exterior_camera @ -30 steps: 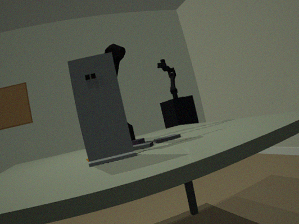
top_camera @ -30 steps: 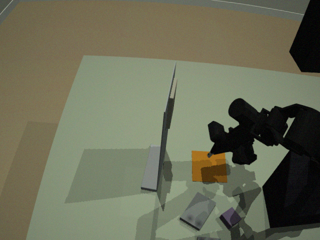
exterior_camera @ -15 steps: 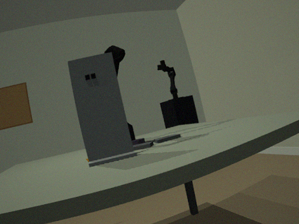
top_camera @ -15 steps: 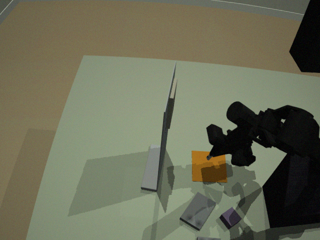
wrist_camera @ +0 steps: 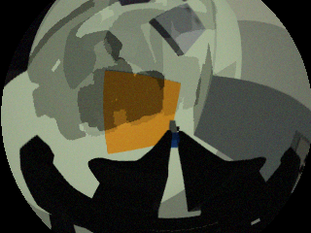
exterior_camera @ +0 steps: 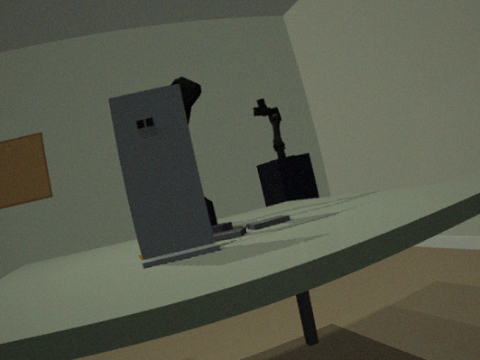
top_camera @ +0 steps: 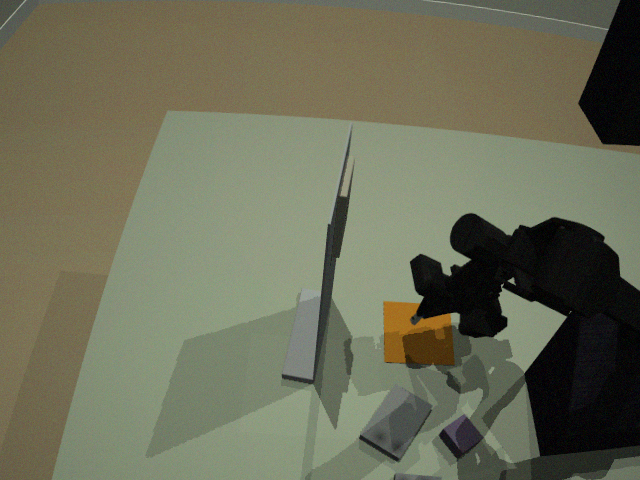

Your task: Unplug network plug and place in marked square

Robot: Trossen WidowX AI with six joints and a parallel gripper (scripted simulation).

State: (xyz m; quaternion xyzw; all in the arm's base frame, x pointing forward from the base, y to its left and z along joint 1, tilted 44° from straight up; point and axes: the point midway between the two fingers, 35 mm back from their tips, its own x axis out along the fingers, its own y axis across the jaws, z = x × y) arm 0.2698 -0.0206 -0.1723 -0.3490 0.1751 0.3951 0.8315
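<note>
Now: the orange marked square 6 cm below my gripper tip and 1 cm behind it. From my gripper tip the other things lie so: network plug: right at my gripper tip; then grey upright panel: 16 cm ahead, 12 cm above, 1 cm to the right; then purple block: 20 cm to the left, 4 cm below, 4 cm behind.
</note>
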